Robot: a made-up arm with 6 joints.
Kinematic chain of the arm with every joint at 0, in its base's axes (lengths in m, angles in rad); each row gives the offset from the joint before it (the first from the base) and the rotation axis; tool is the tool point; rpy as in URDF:
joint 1: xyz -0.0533 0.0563 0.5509 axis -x
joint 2: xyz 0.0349 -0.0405 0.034 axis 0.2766 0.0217 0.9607
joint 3: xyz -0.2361 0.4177 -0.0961 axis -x
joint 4: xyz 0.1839 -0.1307 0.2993 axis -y
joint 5: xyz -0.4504 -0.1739 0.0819 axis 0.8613 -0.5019 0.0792
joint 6: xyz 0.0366 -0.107 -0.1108 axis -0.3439 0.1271 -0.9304
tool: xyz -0.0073 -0.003 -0.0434 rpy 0 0 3.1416
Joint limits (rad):
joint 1: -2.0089..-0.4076
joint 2: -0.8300..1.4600
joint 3: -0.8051..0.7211
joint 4: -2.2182..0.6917
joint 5: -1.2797..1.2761
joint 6: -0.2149..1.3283
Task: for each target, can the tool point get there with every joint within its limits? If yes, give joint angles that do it. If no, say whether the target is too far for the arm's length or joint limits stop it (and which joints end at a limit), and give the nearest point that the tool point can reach.
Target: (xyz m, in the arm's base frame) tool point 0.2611 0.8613 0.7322
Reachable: no: joint limits stop it (at a limit: joint 1, joint 2, joint 3, joint 5, joint 6) | nearest point 0.0775 0.5263 0.9782 | short by 0.454 m
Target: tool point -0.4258 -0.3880 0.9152
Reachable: yes | joints -1.6575 -0.4976 0.5194 0.1269 -1.0333 1.2045
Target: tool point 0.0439 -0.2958 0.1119
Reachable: yes | joints -1.8762 0.9002 -0.2654 -1.6037 0.3663 1.0713
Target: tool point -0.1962 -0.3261 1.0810
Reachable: yes | joints -1.0744 -0.1585 0.2186 -1.3076 0.8579 0.5197
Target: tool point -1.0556 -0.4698 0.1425
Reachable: no: joint limits stop it (at a limit: joint 1, joint 3, joint 5, joint 6) | nearest point -0.6286 -0.4712 0.1886 | short by 0.430 m
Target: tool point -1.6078 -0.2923 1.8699
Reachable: no: too far | nearest point -0.5795 -0.2080 1.3199 | short by 1.169 m
